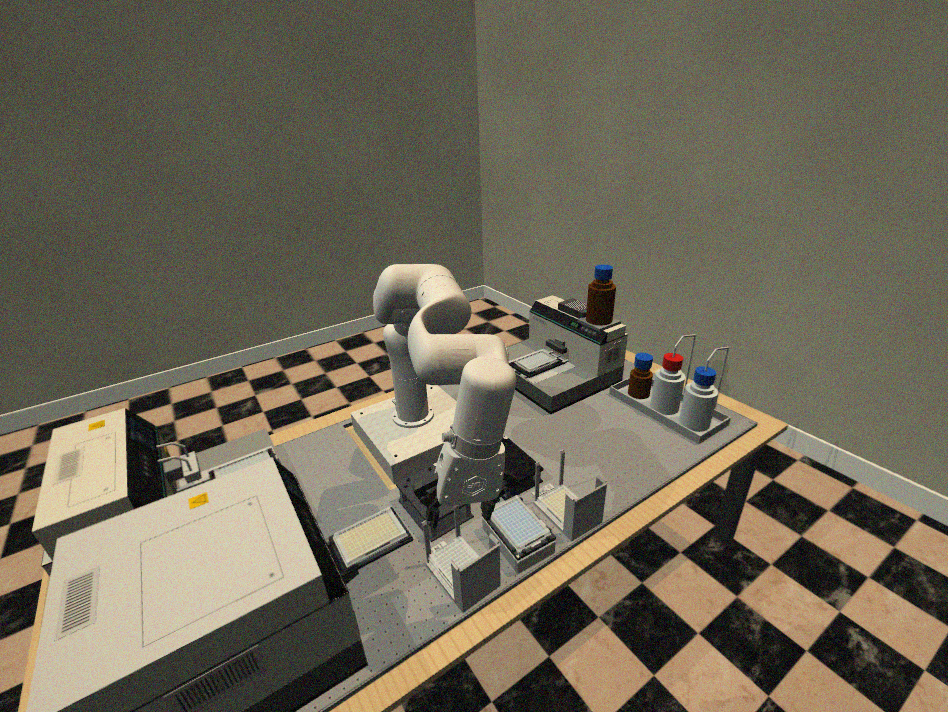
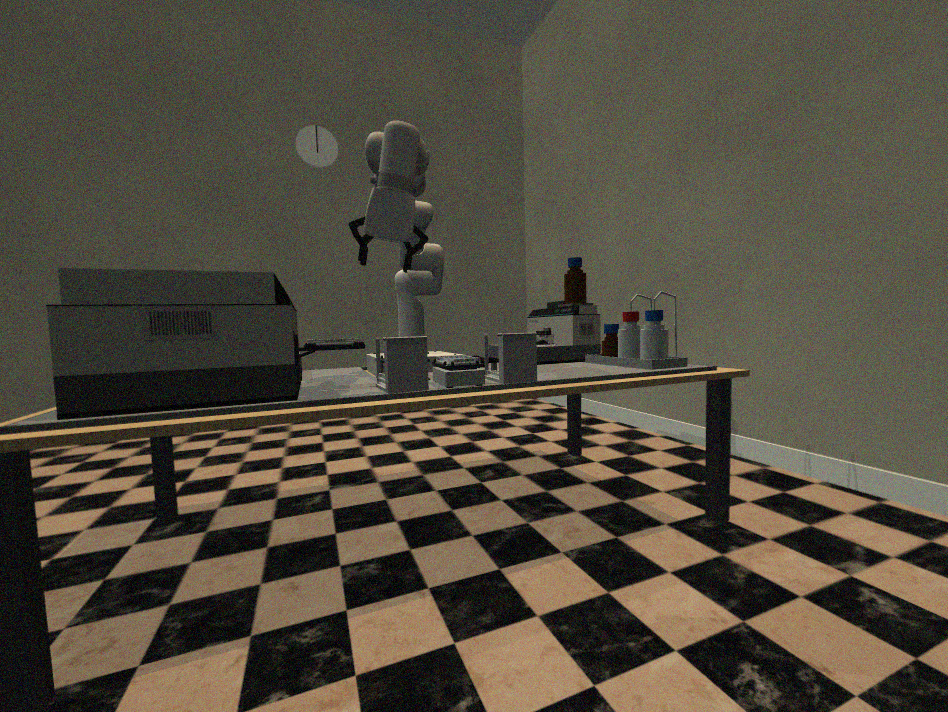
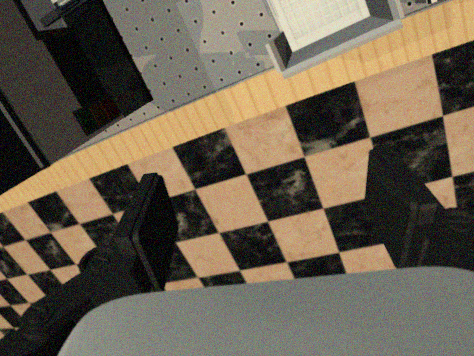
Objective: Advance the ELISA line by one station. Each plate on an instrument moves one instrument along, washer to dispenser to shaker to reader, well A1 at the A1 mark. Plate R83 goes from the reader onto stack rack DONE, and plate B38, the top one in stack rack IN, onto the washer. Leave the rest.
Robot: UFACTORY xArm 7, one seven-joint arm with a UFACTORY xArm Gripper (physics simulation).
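Frame: origin at the arm's base, x ahead, y left, z up, level; metres.
Seen in the pictures: gripper, fingertip midpoint: (image 1: 459,517) (image 2: 384,268) (image 3: 266,188); arm's base, link origin: (image 1: 413,415).
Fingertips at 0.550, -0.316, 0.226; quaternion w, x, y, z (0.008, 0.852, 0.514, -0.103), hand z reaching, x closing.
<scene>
Pixels of each thing's top centre, then the offset from my fingertips to it, as dx, dy, dz. "pt": a spot on its surface instead.
- yellow plate, top centre: (image 1: 369,533) (image 2: 333,338) -0.213, -0.059, -0.152
- large reader, top centre: (image 1: 186,553) (image 2: 199,280) -0.273, -0.338, -0.008
- blue plate, top centre: (image 1: 517,519) (image 2: 457,357) -0.048, +0.208, -0.209
- left rack, top centre: (image 1: 455,529) (image 2: 397,336) -0.090, +0.064, -0.150
- whitish plate, top centre: (image 1: 461,564) -0.078, +0.062, -0.243
- right rack, surface spot: (image 1: 586,509) (image 2: 516,352) pt +0.051, +0.327, -0.201
- cream plate, top centre: (image 1: 567,506) -0.014, +0.353, -0.256
- pale plate, top centre: (image 1: 536,359) -0.440, +0.776, -0.184
- brown bottle, surface spot: (image 1: 600,302) (image 2: 572,283) pt -0.278, +0.889, +0.031
- grey tray, surface spot: (image 1: 698,434) pt +0.108, +0.815, -0.248
- black square holder, top centre: (image 1: 503,456) (image 2: 469,357) -0.224, +0.360, -0.226
My gripper (image 1: 462,513) (image 2: 385,266) (image 3: 266,188) is open and empty, high above the table and slightly tilted. A yellow plate (image 1: 371,536) lies on the extended tray of the large reader (image 1: 206,567) (image 2: 176,352). A blue plate (image 1: 521,523) sits on a low grey base between two stack racks. The left rack (image 1: 478,578) (image 2: 406,364) (image 3: 345,46) holds a whitish plate (image 1: 453,555) (image 3: 325,20); the right rack (image 1: 586,509) (image 2: 518,358) holds a cream plate (image 1: 553,502). A pale plate (image 1: 536,361) is on the back-right instrument (image 1: 567,383). Plate and rack labels are unreadable.
A cream instrument with tubes (image 1: 88,467) stands at the back left. A brown bottle (image 1: 600,302) (image 2: 574,285) stands on the back-right instrument. Capped bottles stand in a grey tray (image 1: 698,434) (image 2: 674,362) at right. A black square holder (image 1: 521,459) is partly hidden behind the gripper.
</scene>
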